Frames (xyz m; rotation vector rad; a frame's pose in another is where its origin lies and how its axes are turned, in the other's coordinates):
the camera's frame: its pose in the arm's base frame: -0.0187 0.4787 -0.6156 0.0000 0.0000 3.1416
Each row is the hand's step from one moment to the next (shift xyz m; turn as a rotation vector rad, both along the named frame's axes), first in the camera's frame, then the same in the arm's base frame.
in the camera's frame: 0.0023 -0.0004 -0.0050 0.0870 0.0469 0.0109
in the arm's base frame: -0.0023 0.0004 -0.0050 -0.0870 -0.0469 0.0109
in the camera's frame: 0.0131 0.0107 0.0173 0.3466 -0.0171 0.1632
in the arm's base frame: -0.0131 -0.0107 0.0173 -0.3466 0.0171 0.1632
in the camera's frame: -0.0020 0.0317 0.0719 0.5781 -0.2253 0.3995
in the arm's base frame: 0.0020 -0.0317 0.0719 -0.5781 0.2253 0.3995
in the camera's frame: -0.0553 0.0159 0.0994 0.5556 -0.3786 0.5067
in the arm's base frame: 0.0553 -0.0159 0.0994 -0.5556 0.3786 0.5067
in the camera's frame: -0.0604 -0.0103 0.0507 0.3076 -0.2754 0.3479
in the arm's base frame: 0.0604 0.0103 0.0507 -0.3076 0.2754 0.3479
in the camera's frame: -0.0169 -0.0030 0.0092 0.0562 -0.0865 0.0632
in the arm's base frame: 0.0169 0.0030 0.0092 -0.0562 0.0865 0.0632
